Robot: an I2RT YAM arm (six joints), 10 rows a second.
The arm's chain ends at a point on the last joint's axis. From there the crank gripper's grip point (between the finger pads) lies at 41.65 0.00 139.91 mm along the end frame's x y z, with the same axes.
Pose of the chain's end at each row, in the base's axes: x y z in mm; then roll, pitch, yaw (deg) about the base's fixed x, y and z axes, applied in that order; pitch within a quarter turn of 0, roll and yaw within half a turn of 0:
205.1 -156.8 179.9 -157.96 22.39 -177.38
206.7 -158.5 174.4 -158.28 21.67 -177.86
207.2 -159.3 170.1 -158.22 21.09 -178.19
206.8 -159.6 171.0 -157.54 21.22 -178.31
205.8 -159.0 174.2 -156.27 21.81 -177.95
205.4 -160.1 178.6 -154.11 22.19 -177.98
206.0 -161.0 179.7 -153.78 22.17 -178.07
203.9 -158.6 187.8 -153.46 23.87 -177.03
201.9 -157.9 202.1 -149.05 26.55 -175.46
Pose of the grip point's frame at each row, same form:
218.4 -208.7 44.1 -157.96 22.39 -177.38
217.9 -209.9 38.2 -158.28 21.67 -177.86
216.7 -210.9 33.9 -158.22 21.09 -178.19
216.3 -212.8 35.4 -157.54 21.22 -178.31
216.7 -214.9 39.8 -156.27 21.81 -177.95
216.5 -220.8 46.3 -154.11 22.19 -177.98
216.9 -222.5 47.7 -153.78 22.17 -178.07
219.7 -220.4 56.5 -153.46 23.87 -177.03
223.9 -228.3 76.1 -149.05 26.55 -175.46

